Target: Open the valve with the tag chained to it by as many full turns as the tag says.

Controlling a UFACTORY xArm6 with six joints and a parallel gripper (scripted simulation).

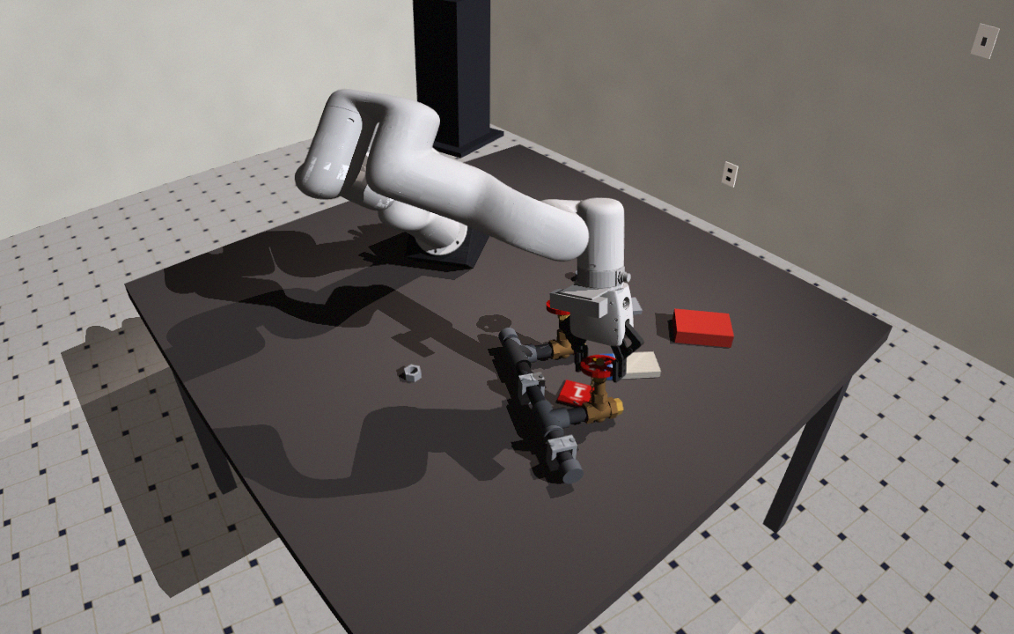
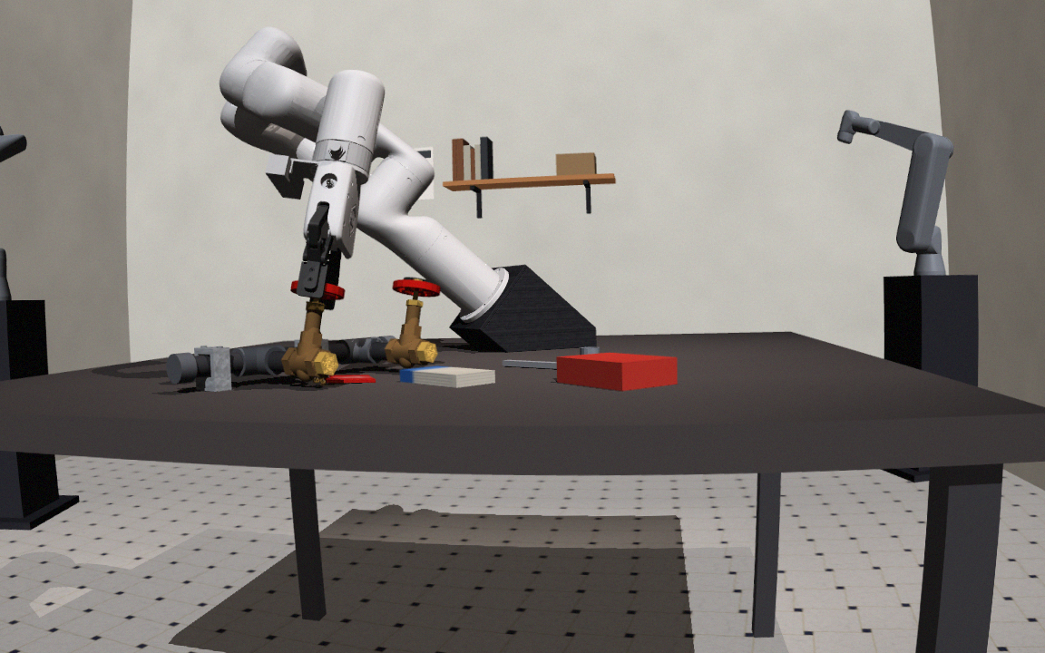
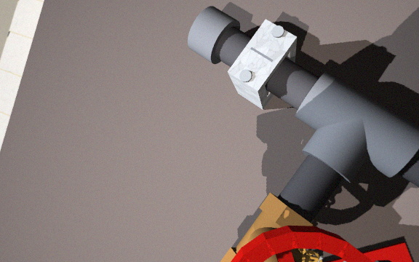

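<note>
Now: the red tag 11 cm below my hand, 5 cm behind it and 2 cm to the left of it. From my hand the other things lie so: grey nut 33 cm behind, 11 cm to the right, 11 cm below; then cable-tie box 15 cm to the left, 11 cm below; then grey flat tool 31 cm to the left, 12 cm behind, 11 cm below.
</note>
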